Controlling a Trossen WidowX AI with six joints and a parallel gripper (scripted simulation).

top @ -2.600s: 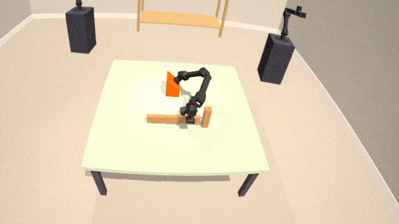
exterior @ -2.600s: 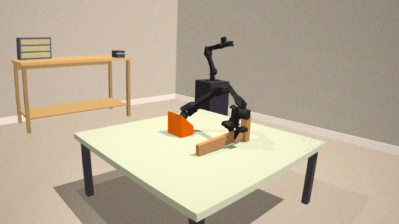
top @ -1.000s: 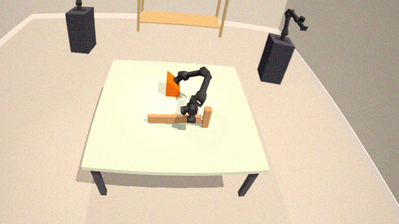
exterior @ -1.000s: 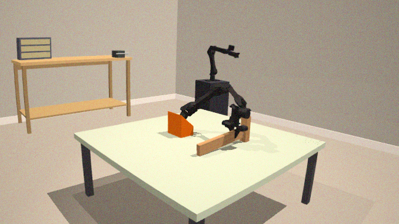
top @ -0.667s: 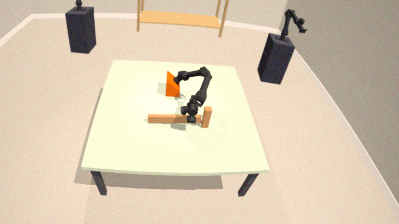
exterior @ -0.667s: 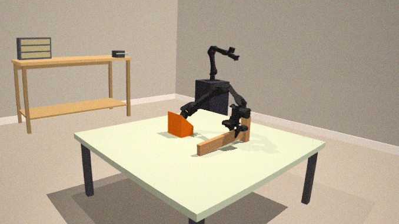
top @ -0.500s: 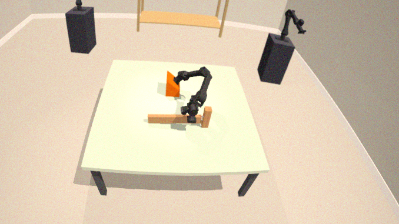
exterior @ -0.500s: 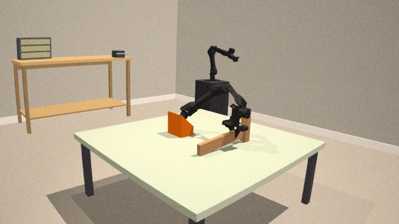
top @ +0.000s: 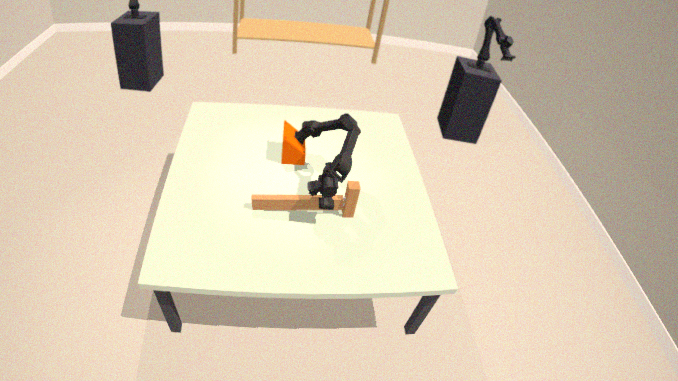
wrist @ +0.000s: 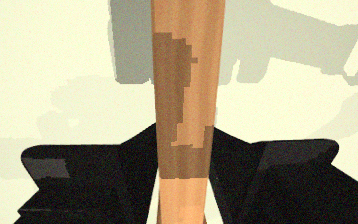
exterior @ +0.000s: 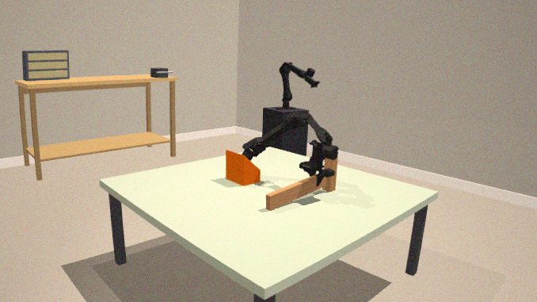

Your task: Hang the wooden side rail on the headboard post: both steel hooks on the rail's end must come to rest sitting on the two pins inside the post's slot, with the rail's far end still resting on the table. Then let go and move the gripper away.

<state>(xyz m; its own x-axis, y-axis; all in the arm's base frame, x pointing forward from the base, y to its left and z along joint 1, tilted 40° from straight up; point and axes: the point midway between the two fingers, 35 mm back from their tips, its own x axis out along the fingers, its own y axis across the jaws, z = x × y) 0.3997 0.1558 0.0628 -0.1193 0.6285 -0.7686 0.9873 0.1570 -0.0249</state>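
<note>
Right now my gripper tip is 1 cm past the upright headboard post, 11 cm to the right of it and 4 cm below it.
</note>
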